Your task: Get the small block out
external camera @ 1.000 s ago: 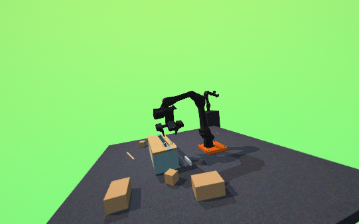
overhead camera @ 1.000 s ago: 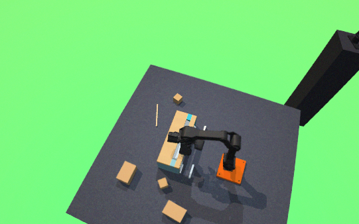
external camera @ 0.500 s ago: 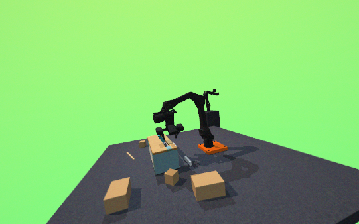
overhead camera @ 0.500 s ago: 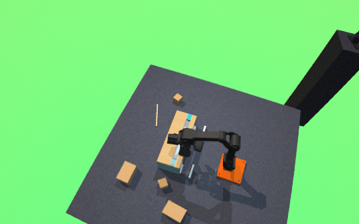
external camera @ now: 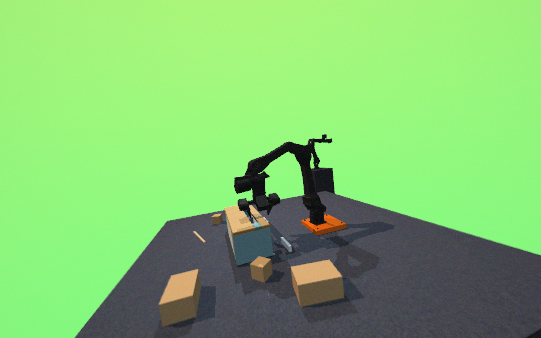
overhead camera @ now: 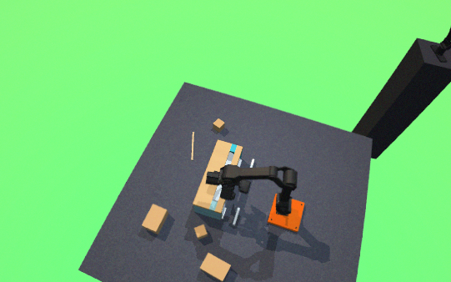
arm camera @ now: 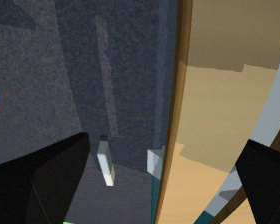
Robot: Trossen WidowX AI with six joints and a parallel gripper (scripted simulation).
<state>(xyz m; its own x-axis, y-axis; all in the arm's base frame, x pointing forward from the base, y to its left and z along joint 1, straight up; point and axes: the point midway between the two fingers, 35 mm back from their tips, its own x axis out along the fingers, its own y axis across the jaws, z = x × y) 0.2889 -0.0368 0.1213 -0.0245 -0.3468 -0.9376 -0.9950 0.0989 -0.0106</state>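
The box lies 3 cm ahead of my gripper tip, 3 cm to the right of it and 5 cm below it. Round my gripper tip: thin stick (27 cm ahead, 23 cm to the right, 11 cm below); grey block (4 cm ahead, 4 cm to the right, 2 cm below).
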